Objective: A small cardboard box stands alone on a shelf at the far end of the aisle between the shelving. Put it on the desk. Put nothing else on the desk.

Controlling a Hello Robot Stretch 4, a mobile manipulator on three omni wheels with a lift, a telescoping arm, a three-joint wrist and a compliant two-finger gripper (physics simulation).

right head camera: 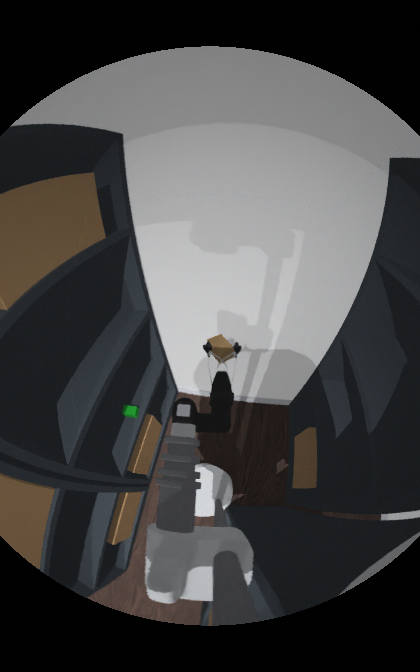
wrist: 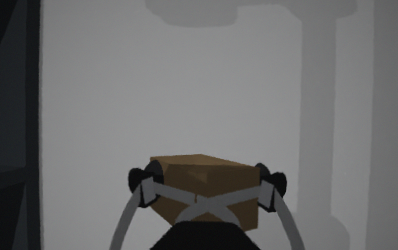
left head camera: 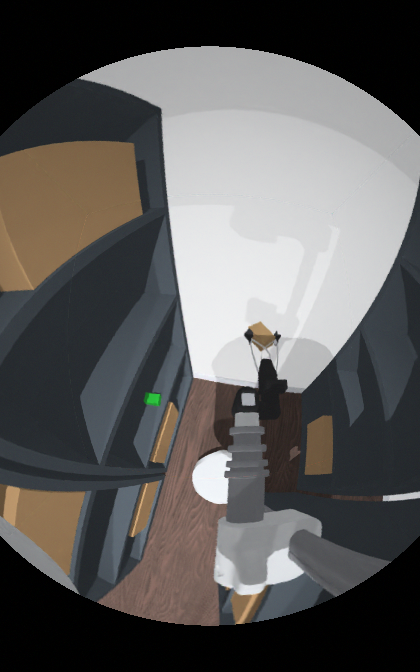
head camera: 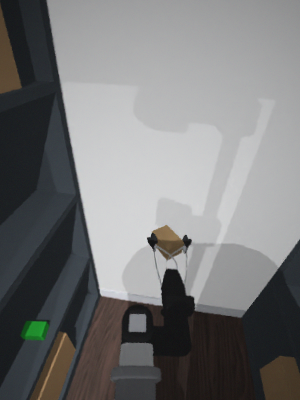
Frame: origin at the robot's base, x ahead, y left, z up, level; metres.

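Where they show: gripper, fingertip midpoint: [head camera: 168, 235].
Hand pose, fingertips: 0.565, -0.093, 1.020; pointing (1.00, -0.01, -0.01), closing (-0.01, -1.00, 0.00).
Note:
Things, the pixels of their top centre, and the offset from my fingertips, as dx, dy, dz.
- small cardboard box at its top centre: [wrist: 199, 160] [head camera: 167, 236] -0.022, +0.008, +0.020
- green block at its top centre: [head camera: 33, 328] -0.127, +0.540, -0.469
The small cardboard box [head camera: 167, 239] [left head camera: 261, 334] [right head camera: 220, 346] [wrist: 210, 175] is held in the air between the two fingertips, in front of the white end wall. It sits turned, with a corner towards the wrist. My gripper [head camera: 169, 242] [left head camera: 262, 337] [right head camera: 222, 348] [wrist: 206, 176] is shut on it, one black fingertip on each side. In the wrist view the crossed finger bands and the black gripper body cover part of the box's near side. The desk cannot be made out in these views.
Dark shelving stands on the left [head camera: 65, 195] and on the right [left head camera: 345, 450]. A green block [head camera: 35, 330] [left head camera: 152, 399] [right head camera: 130, 411] lies on a left shelf. Larger cardboard boxes [left head camera: 75, 195] [right head camera: 50, 220] stand on the shelving. The white wall [head camera: 120, 165] closes the aisle.

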